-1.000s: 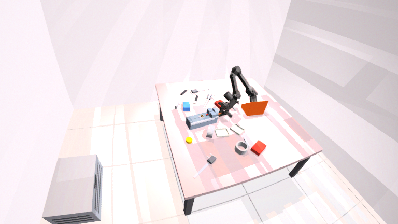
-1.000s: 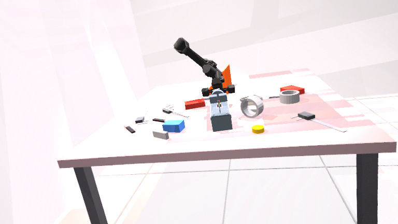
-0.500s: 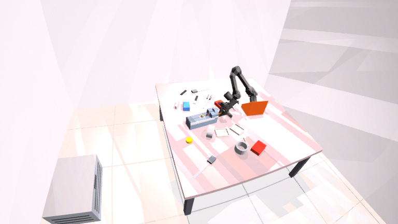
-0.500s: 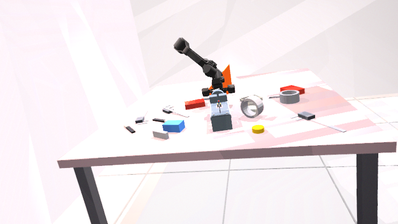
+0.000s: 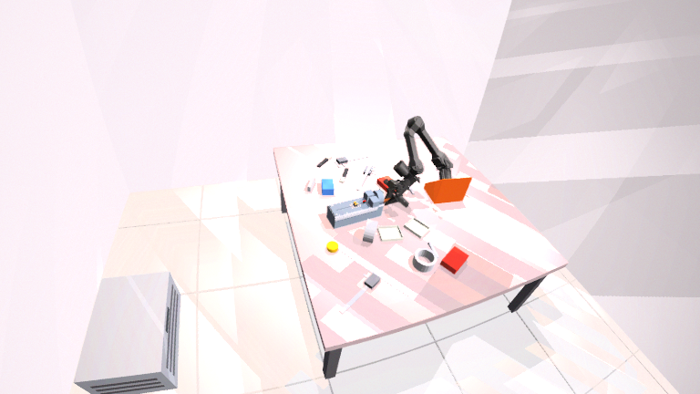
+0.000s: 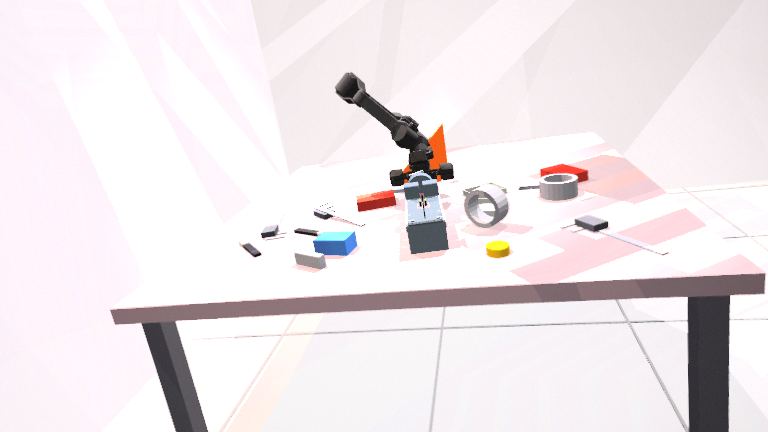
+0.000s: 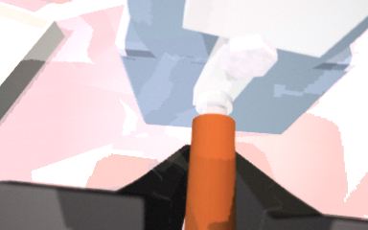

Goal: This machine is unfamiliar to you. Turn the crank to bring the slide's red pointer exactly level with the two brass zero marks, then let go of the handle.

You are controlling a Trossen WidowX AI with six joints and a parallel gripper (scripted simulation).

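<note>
The orange handle lies 20 mm behind my gripper tip and 20 mm above it. Also, from my gripper tip: red pointer 120 mm ahead, 50 mm above, 10 mm to the left; yellow disc 320 mm ahead, 190 mm to the left, 30 mm below; blue block 240 mm ahead, 210 mm to the right, 20 mm below.
</note>
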